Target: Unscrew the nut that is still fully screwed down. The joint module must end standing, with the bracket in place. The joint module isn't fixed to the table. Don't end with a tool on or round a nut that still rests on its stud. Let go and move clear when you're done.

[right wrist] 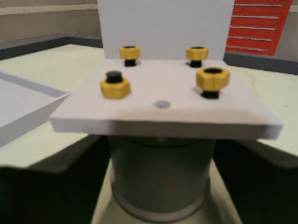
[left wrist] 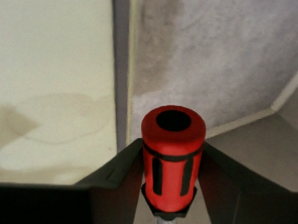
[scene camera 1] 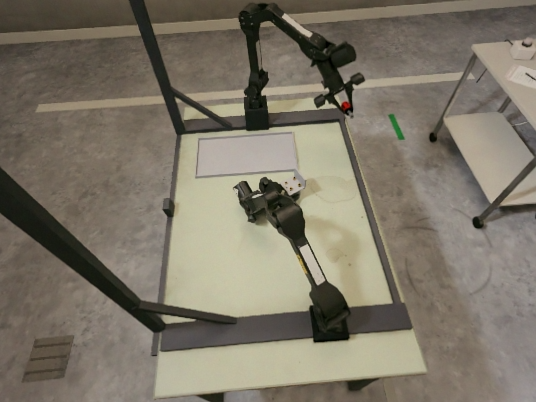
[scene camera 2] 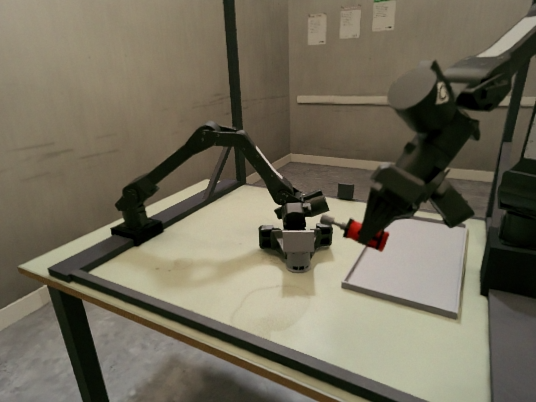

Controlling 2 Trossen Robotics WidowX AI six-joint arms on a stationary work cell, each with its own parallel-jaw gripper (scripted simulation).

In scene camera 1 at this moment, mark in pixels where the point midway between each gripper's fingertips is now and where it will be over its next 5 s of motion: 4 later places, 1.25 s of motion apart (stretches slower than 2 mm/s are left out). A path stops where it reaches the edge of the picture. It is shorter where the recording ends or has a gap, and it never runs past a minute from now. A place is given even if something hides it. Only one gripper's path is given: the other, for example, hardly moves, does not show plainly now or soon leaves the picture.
My left gripper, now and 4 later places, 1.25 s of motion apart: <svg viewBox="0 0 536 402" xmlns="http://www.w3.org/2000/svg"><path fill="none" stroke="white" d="M348 110L352 73L340 56L328 68L310 78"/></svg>
